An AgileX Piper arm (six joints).
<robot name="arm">
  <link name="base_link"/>
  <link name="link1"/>
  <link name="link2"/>
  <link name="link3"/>
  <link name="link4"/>
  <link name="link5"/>
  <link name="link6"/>
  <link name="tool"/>
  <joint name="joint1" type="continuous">
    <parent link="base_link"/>
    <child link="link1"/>
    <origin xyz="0 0 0.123" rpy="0 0 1.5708"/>
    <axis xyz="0 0 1"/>
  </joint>
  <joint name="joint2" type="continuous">
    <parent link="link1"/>
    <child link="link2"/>
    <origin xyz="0 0 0" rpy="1.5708 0 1.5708"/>
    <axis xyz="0 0 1"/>
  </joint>
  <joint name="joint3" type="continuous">
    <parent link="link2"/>
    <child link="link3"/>
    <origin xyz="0.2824 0.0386 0" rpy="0 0 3.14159"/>
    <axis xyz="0 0 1"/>
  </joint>
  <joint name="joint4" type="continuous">
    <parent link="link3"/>
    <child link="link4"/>
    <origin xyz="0.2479 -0.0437 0" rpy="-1.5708 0 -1.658"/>
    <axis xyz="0 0 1"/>
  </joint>
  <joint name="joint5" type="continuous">
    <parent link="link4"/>
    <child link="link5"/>
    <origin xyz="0 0 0" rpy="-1.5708 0 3.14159"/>
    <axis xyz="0 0 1"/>
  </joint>
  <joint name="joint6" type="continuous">
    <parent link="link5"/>
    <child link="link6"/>
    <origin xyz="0 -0.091 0" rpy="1.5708 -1.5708 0"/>
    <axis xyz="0 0 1"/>
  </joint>
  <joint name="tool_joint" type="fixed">
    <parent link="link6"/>
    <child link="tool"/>
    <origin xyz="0 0 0" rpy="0 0 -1.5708"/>
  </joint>
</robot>
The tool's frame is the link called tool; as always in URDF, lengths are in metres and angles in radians. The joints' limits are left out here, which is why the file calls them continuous.
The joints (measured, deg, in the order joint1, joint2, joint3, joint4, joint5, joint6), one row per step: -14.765, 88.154, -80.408, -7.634, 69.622, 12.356; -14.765, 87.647, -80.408, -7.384, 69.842, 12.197; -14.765, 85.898, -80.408, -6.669, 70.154, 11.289; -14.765, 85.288, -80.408, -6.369, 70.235, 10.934; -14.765, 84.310, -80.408, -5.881, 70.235, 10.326; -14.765, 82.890, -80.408, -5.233, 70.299, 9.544; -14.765, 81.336, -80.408, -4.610, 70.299, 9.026; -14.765, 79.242, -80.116, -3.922, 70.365, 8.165; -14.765, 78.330, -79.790, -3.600, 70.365, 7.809; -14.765, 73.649, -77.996, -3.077, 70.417, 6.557; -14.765, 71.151, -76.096, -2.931, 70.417, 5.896
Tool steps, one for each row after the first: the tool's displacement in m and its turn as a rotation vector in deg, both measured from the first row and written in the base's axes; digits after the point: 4 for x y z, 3 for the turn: -0.0020, 0.0009, 0.0026, 0.125, -0.311, 0.111; -0.0085, 0.0037, 0.0115, 0.195, -1.709, 0.911; -0.0108, 0.0047, 0.0146, 0.245, -2.231, 1.233; -0.0143, 0.0064, 0.0196, 0.279, -3.187, 1.806; -0.0197, 0.0088, 0.0266, 0.301, -4.520, 2.547; -0.0257, 0.0114, 0.0343, 0.306, -6.088, 3.061; -0.0344, 0.0147, 0.0428, 0.195, -7.787, 3.907; -0.0383, 0.0163, 0.0454, 0.215, -8.374, 4.261; -0.0594, 0.0226, 0.0573, -0.559, -11.003, 5.499; -0.0710, 0.0259, 0.0581, -0.842, -11.493, 6.127
